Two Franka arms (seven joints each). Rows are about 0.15 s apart.
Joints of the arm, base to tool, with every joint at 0 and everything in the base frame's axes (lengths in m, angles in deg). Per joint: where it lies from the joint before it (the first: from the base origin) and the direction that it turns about. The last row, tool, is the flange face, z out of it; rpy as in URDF.
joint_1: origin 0 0 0.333 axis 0 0 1
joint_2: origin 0 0 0 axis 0 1 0
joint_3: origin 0 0 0.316 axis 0 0 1
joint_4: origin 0.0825 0 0 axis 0 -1 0
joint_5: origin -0.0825 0 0.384 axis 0 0 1
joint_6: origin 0 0 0 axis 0 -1 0
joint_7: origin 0.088 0 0 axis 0 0 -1
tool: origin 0 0 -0.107 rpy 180 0 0
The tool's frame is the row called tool.
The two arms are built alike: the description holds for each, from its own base.
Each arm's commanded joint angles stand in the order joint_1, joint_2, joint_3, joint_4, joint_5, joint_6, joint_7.
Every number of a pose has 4 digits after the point.
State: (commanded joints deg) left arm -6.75 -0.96 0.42 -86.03 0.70 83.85 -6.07; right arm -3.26 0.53 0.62 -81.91 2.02 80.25 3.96
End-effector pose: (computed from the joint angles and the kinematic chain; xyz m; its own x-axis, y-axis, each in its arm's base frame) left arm 0.5353 -0.0579 0.6567 0.9998 -0.0032 -0.0199 -0.0035 -0.9999 -0.0142; right arm 0.5387 -0.0206 0.6703 0.9932 -0.1089 -0.0404 -0.1103 -0.9934 -0.0323
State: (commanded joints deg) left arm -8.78 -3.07 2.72 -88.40 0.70 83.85 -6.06; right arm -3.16 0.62 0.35 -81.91 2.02 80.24 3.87
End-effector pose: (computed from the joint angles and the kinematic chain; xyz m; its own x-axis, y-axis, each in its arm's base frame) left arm 0.5240 -0.0534 0.6572 0.9997 0.0012 -0.0247 0.0009 -0.9999 -0.0123; right arm 0.5391 -0.0222 0.6695 0.9930 -0.1103 -0.0421 -0.1117 -0.9932 -0.0322
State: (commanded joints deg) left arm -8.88 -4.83 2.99 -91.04 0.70 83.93 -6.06; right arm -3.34 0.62 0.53 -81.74 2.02 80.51 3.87
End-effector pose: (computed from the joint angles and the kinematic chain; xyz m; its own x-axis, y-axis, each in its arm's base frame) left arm 0.5146 -0.0504 0.6521 0.9992 0.0040 -0.0388 0.0035 -0.9999 -0.0120; right arm 0.5396 -0.0223 0.6712 0.9933 -0.1105 -0.0345 -0.1116 -0.9932 -0.0328
